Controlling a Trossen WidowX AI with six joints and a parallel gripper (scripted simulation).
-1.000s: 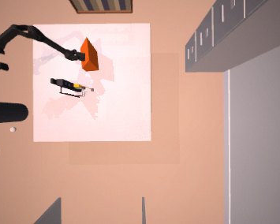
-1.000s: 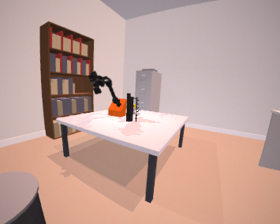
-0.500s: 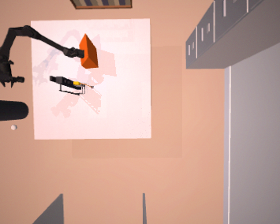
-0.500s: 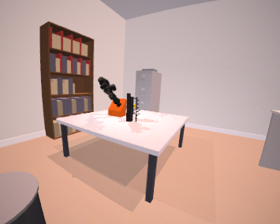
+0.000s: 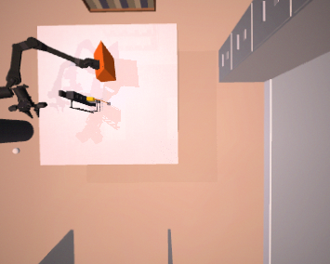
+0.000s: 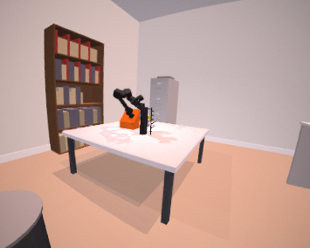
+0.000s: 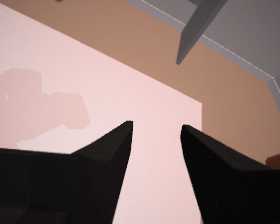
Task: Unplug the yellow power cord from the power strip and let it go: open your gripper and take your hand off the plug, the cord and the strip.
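My gripper tip is now 18 cm past the yellow plug, 29 cm to the right of it and 11 cm above it.
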